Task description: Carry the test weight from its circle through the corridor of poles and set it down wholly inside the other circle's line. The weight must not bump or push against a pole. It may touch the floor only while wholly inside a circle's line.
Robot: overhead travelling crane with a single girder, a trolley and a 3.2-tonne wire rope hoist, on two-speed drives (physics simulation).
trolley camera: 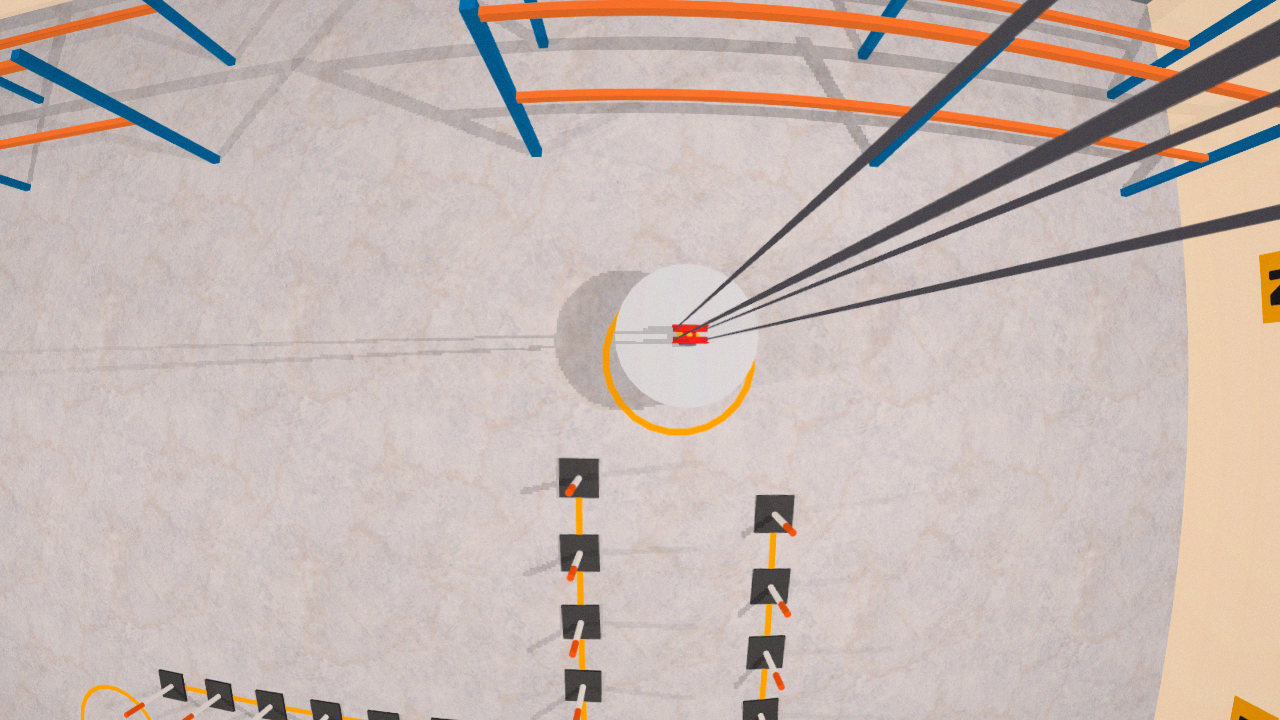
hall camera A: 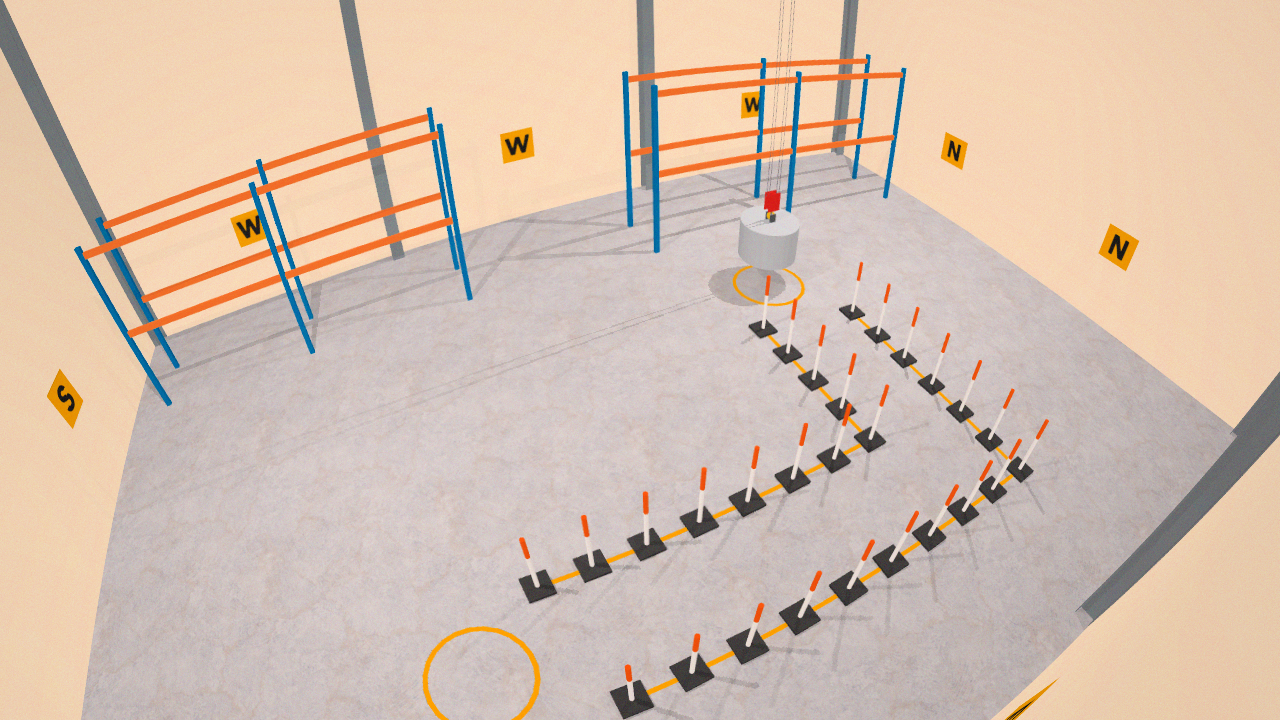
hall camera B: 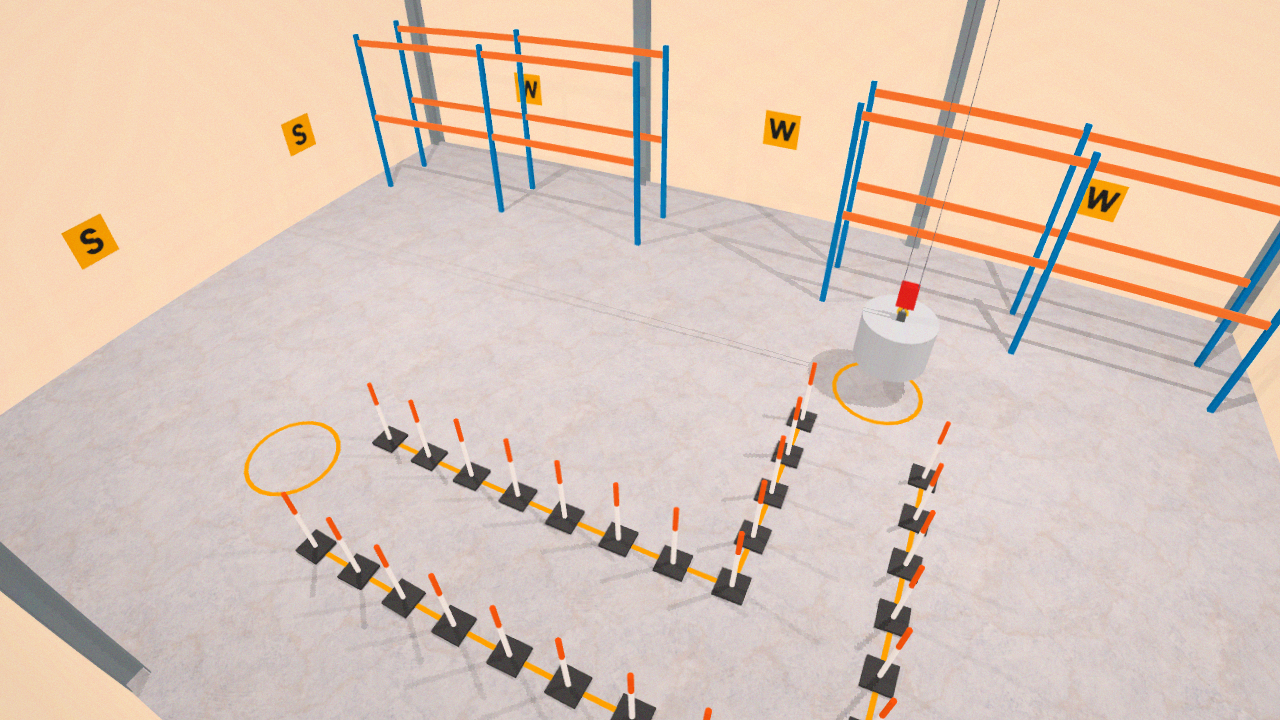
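Observation:
The test weight, a light grey cylinder, hangs upright above the floor over its circle. In the trolley view it covers the back part of the line and reaches past it at the back. My hook, under a red block, is shut on the weight's top. The nearest poles are one of the inner row and one of the outer row; both stand apart from the weight. The other circle lies past the corridor's far end.
The two pole rows bend at a corner. A blue and orange rack stands behind the weight by the W wall. A second rack stands farther along that wall, towards S.

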